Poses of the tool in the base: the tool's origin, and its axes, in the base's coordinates. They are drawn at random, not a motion.
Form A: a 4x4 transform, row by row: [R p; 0 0 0 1], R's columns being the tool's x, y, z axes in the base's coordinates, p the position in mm. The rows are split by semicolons.
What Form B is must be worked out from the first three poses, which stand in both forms.
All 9 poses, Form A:
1: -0.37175, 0.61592, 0.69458, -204.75; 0.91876, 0.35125, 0.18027, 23.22; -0.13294, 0.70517, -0.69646, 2.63; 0, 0, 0, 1
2: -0.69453, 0.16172, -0.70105, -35.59; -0.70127, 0.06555, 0.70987, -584.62; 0.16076, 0.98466, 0.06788, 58.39; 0, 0, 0, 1
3: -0.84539, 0.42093, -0.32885, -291.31; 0.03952, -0.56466, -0.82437, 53.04; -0.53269, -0.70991, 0.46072, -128.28; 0, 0, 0, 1
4: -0.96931, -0.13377, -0.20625, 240.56; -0.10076, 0.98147, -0.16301, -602.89; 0.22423, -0.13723, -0.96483, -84.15; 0, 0, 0, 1
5: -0.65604, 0.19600, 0.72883, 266.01; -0.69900, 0.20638, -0.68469, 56.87; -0.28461, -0.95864, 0.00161, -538.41; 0, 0, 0, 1
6: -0.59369, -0.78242, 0.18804, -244.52; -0.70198, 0.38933, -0.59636, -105.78; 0.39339, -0.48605, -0.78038, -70.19; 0, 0, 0, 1
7: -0.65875, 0.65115, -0.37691, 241.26; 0.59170, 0.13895, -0.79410, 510.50; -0.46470, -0.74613, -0.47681, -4.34; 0, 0, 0, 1
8: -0.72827, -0.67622, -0.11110, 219.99; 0.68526, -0.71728, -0.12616, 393.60; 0.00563, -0.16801, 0.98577, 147.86; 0, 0, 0, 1
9: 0.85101, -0.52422, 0.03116, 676.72; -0.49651, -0.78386, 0.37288, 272.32; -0.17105, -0.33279, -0.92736, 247.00; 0, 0, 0, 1
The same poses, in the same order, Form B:
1:
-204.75, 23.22, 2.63
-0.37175, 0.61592, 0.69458
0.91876, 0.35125, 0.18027
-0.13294, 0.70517, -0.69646

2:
-35.59, -584.62, 58.39
-0.69453, 0.16172, -0.70105
-0.70127, 0.06555, 0.70987
0.16076, 0.98466, 0.06788

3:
-291.31, 53.04, -128.28
-0.84539, 0.42093, -0.32885
0.03952, -0.56466, -0.82437
-0.53269, -0.70991, 0.46072

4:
240.56, -602.89, -84.15
-0.96931, -0.13377, -0.20625
-0.10076, 0.98147, -0.16301
0.22423, -0.13723, -0.96483

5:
266.01, 56.87, -538.41
-0.65604, 0.19600, 0.72883
-0.69900, 0.20638, -0.68469
-0.28461, -0.95864, 0.00161

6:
-244.52, -105.78, -70.19
-0.59369, -0.78242, 0.18804
-0.70198, 0.38933, -0.59636
0.39339, -0.48605, -0.78038

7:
241.26, 510.50, -4.34
-0.65875, 0.65115, -0.37691
0.59170, 0.13895, -0.79410
-0.46470, -0.74613, -0.47681

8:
219.99, 393.60, 147.86
-0.72827, -0.67622, -0.11110
0.68526, -0.71728, -0.12616
0.00563, -0.16801, 0.98577

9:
676.72, 272.32, 247.00
0.85101, -0.52422, 0.03116
-0.49651, -0.78386, 0.37288
-0.17105, -0.33279, -0.92736

